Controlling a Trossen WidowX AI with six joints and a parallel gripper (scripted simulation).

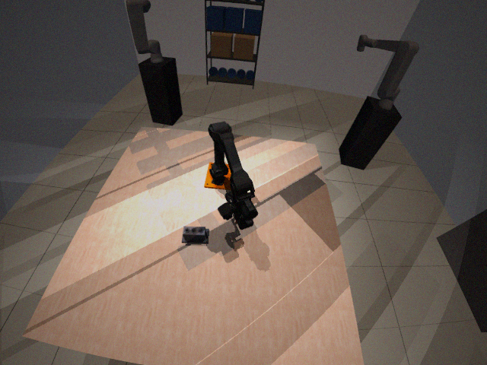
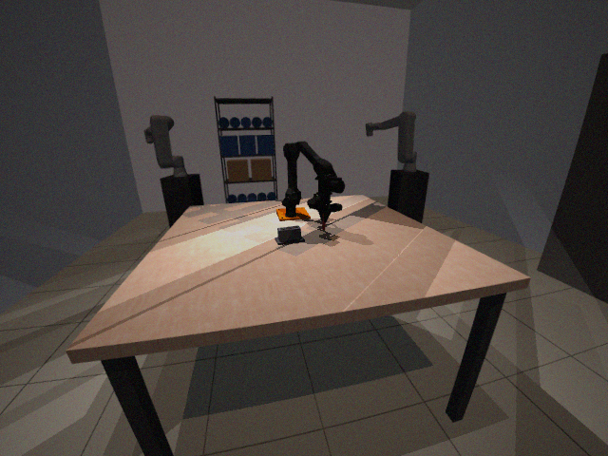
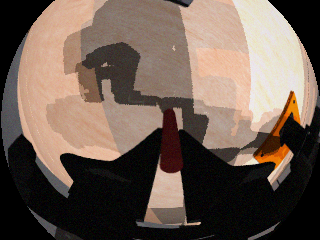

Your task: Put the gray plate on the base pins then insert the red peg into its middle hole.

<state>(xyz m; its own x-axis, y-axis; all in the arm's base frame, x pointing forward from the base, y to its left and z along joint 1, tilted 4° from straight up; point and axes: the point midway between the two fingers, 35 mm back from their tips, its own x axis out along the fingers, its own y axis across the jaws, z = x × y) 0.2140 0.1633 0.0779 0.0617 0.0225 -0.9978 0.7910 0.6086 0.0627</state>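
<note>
My gripper tip is 170 mm to the left of the gray plate and 130 mm short of it. Round my gripper tip: red peg: right at my gripper tip; gray base: 170 mm to the right, 120 mm ahead, 30 mm below.
</note>
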